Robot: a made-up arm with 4 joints.
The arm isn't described. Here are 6 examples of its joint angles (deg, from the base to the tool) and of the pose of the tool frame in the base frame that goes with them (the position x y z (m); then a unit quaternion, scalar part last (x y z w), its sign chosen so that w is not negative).
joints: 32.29 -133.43 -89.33 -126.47
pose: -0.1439 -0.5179 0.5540 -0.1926 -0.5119 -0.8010 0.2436
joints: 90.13 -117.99 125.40 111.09
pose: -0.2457 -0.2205 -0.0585 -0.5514 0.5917 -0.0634 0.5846
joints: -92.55 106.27 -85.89 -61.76
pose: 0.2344 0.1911 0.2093 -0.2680 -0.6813 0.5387 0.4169
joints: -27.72 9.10 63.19 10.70
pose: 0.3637 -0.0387 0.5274 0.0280 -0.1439 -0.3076 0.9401
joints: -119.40 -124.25 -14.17 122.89
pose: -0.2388 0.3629 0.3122 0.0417 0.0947 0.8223 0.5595
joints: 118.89 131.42 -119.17 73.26
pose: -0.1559 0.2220 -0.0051 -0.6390 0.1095 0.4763 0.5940
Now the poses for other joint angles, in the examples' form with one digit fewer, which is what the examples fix.
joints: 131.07 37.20 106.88 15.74
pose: -0.377 0.183 0.615 0.180 0.246 0.812 0.498
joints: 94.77 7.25 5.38 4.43
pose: 0.044 -0.192 0.473 -0.074 -0.070 -0.763 0.638
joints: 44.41 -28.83 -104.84 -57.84
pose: -0.384 -0.051 0.380 -0.026 0.463 0.543 0.701
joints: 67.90 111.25 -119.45 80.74
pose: -0.353 0.152 0.064 -0.469 -0.289 0.721 0.422
